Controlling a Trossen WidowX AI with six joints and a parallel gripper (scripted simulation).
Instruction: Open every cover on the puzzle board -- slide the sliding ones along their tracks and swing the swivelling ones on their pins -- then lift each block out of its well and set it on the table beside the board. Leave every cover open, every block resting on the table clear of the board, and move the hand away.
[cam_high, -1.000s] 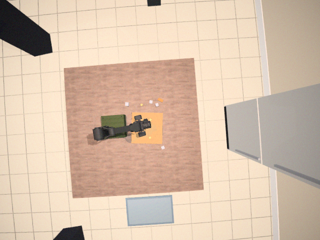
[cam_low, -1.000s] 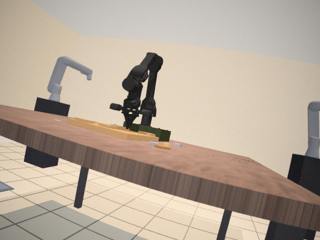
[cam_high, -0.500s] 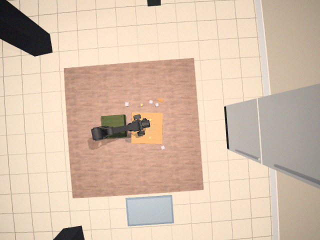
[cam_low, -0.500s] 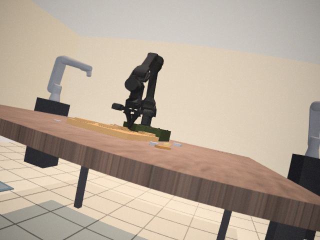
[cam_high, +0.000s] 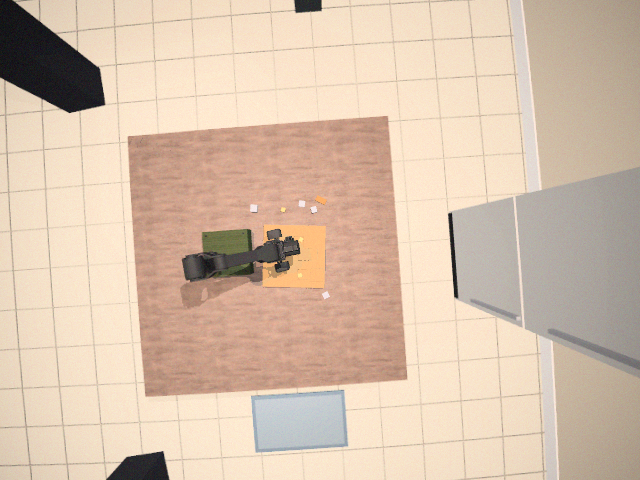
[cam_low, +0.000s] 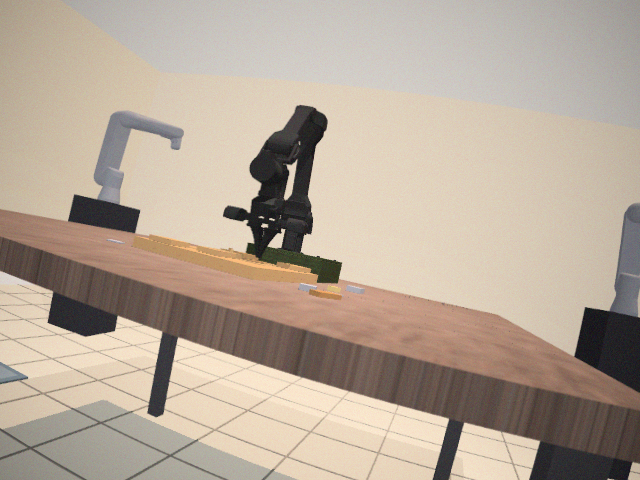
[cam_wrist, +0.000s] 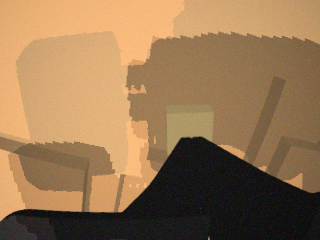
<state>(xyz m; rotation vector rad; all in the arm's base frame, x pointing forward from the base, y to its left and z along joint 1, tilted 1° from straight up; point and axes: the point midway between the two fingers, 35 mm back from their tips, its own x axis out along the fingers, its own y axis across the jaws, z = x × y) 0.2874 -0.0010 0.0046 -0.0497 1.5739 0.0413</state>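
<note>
The puzzle board is 5 cm ahead of my gripper tip, 3 cm to the right of it and 1 cm below it.
</note>
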